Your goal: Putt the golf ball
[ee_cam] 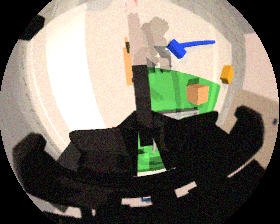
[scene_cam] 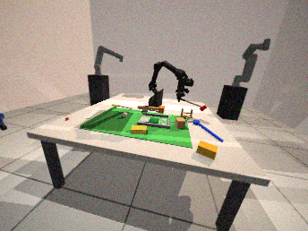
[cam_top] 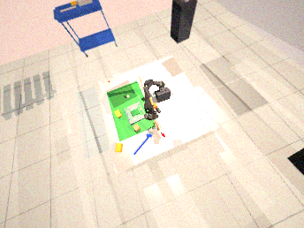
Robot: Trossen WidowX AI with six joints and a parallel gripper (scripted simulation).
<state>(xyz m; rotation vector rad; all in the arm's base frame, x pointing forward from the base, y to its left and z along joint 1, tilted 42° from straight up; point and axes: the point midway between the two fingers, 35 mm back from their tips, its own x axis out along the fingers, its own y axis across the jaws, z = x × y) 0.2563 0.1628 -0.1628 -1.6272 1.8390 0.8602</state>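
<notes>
Right now my gripper tip is 130 mm to the right of the red putter, 10 mm past it and 10 mm above it. The rest, counted from my gripper tip: brown block (230 mm ahead, 110 mm below); green mat (300 mm to the right, 220 mm ahead, 140 mm below); blue putter (250 mm ahead, 200 mm to the left, 130 mm below).
</notes>
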